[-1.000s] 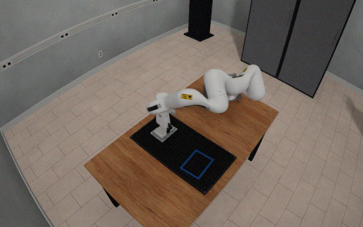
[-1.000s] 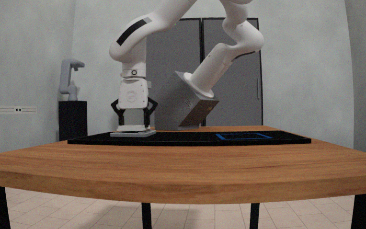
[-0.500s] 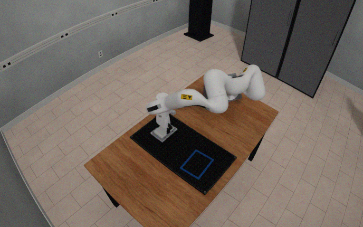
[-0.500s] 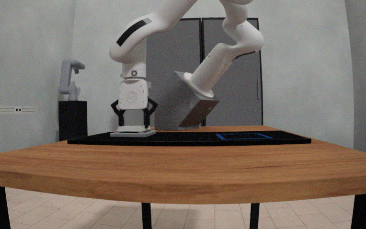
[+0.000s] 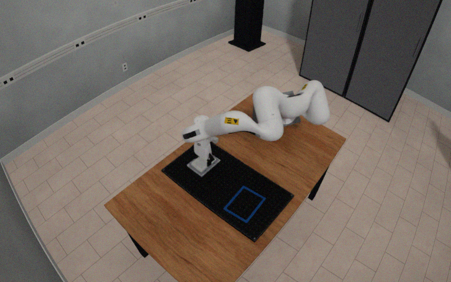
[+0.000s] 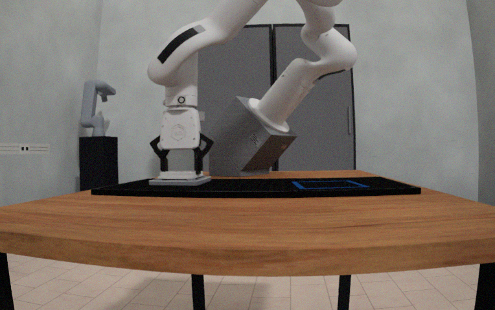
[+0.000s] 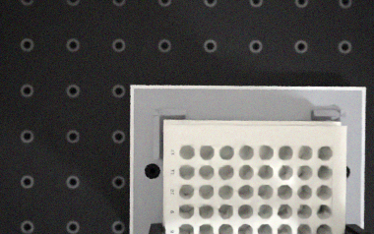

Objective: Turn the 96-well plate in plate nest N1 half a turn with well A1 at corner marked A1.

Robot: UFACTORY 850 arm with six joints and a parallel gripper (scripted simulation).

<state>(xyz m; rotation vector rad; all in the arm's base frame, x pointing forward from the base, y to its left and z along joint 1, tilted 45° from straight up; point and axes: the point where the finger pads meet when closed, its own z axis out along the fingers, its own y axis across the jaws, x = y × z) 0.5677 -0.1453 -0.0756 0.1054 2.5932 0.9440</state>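
My hand is 10 mm above the white 96-well plate. The rest, counted from my hand: grey plate nest (30 mm below).
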